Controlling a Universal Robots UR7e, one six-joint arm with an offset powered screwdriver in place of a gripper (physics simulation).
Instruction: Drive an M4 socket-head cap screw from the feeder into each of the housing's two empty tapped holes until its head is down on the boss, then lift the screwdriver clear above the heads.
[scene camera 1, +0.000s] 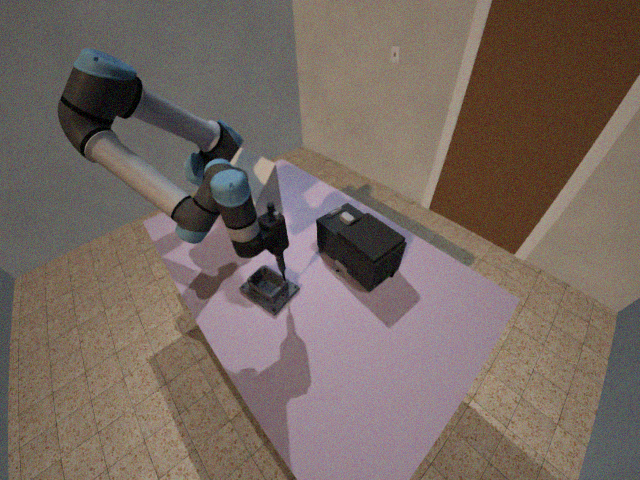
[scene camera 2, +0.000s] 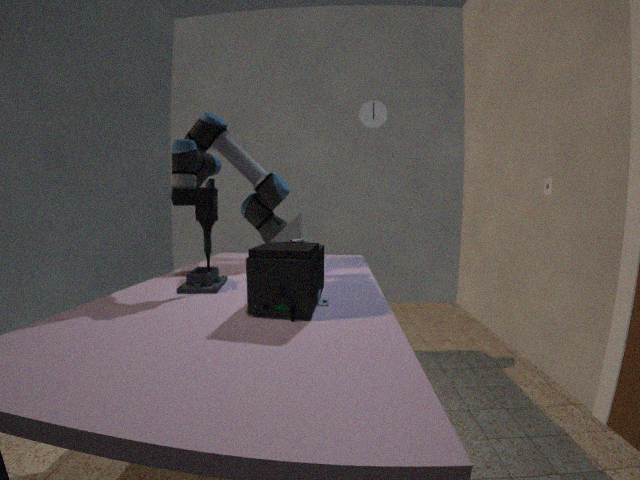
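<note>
The dark grey housing (scene camera 1: 263, 296) (scene camera 2: 200, 289), an open box on a flat square base, sits on the pink table top. My screwdriver (scene camera 1: 283, 279) (scene camera 2: 208, 268) points almost straight down, its tip at the housing's side nearest the black feeder in scene camera 1. In scene camera 2 the tip ends in front of or behind the housing's raised wall; whether it touches cannot be told. The feeder (scene camera 1: 356, 240) (scene camera 2: 281, 281) is a black box beside the housing. The screws, the tapped holes and anything on the bit are too small to make out.
The pink table (scene camera 1: 382, 361) (scene camera 2: 310, 382) carries both things. A small light piece (scene camera 1: 347, 217) lies on top of the feeder, and a small tab (scene camera 2: 324, 302) sticks out low at its side. The arm reaches in from the table's far end.
</note>
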